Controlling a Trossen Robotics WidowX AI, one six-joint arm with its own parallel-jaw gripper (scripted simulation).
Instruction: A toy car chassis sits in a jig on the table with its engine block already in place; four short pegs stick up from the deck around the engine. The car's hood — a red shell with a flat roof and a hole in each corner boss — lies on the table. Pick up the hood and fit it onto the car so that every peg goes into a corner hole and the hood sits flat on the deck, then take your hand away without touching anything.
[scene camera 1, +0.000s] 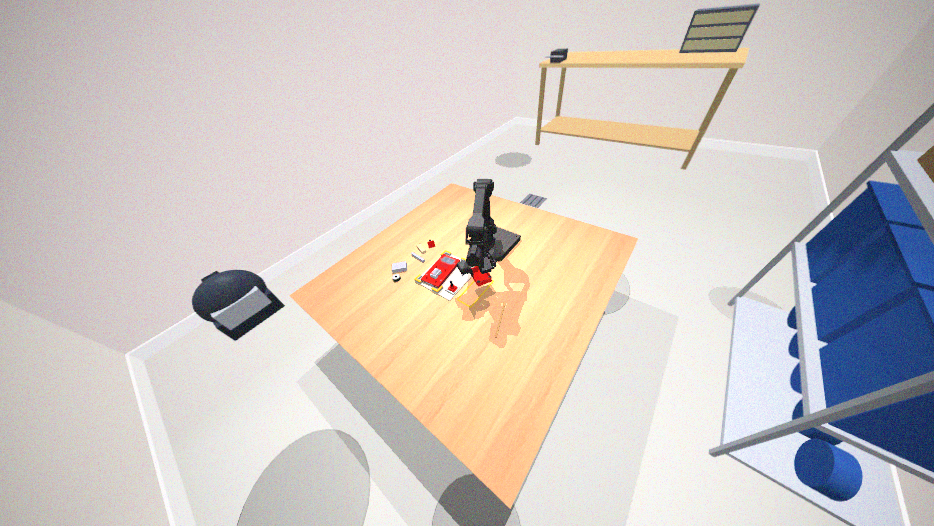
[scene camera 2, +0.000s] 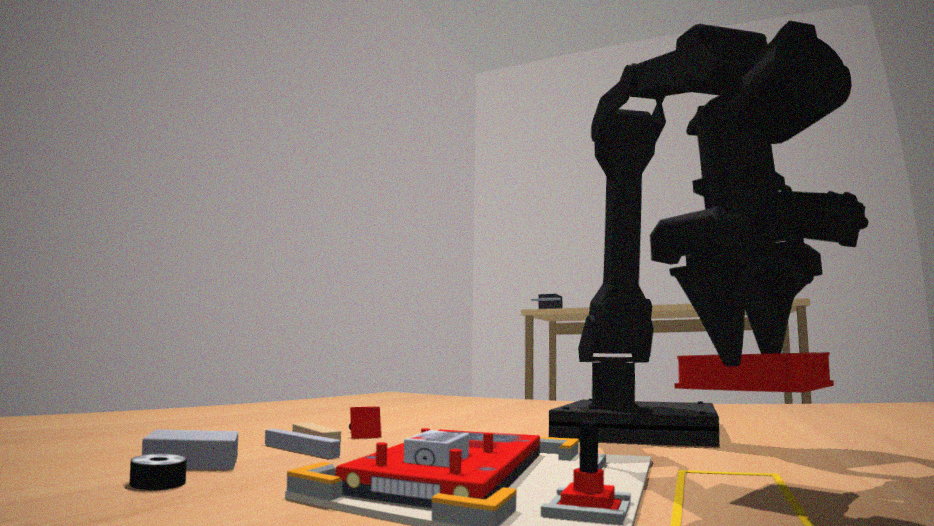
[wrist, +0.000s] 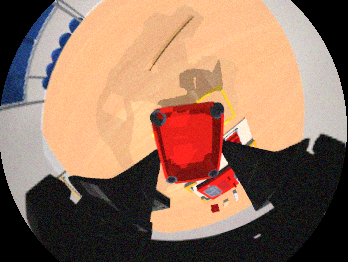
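Labels:
My gripper (scene camera 2: 753, 364) is 0.42 m from the lens. I also see a red hood (scene camera 2: 789, 372), and the hood is 0.37 m from the lens.

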